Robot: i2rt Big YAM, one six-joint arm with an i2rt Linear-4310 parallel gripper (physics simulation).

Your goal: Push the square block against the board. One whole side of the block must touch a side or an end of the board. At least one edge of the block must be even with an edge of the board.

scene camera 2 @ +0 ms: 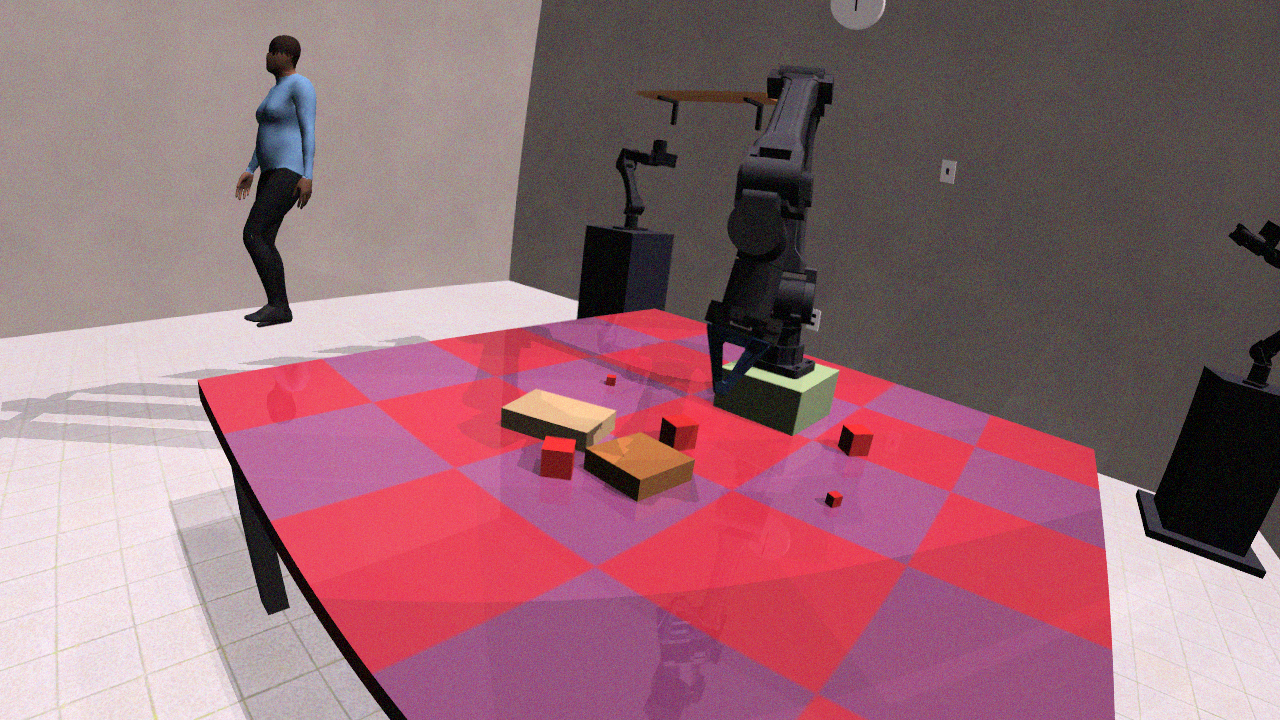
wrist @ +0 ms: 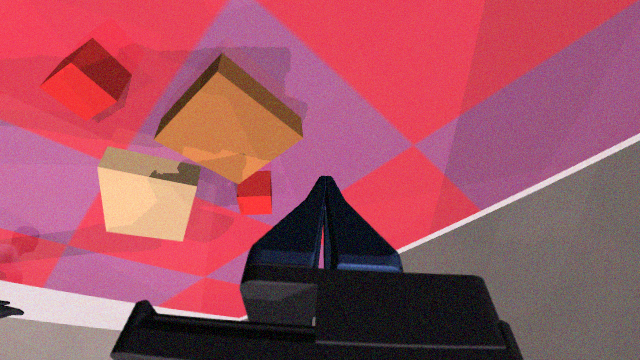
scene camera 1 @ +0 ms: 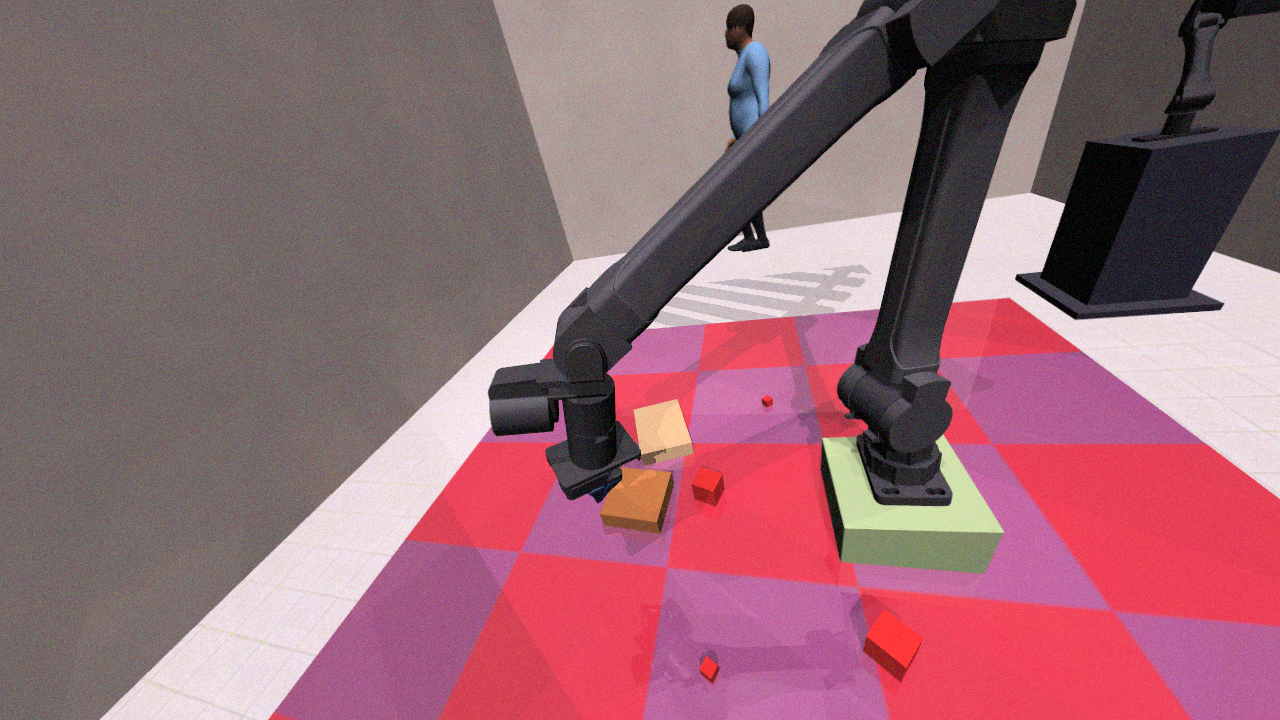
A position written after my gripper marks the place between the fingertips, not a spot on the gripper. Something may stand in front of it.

My gripper (scene camera 2: 719, 394) is shut, holding nothing. Also in view: an orange square block (scene camera 2: 639, 466). A tan board (scene camera 2: 538, 414) rests on the table.
The orange square block shows as well in the wrist view (wrist: 226, 121) and in scene camera 1 (scene camera 1: 639, 501). The tan board also shows in the wrist view (wrist: 143, 195) and in scene camera 1 (scene camera 1: 662, 434). My gripper is seen too in the wrist view (wrist: 325, 184) and in scene camera 1 (scene camera 1: 597, 498).
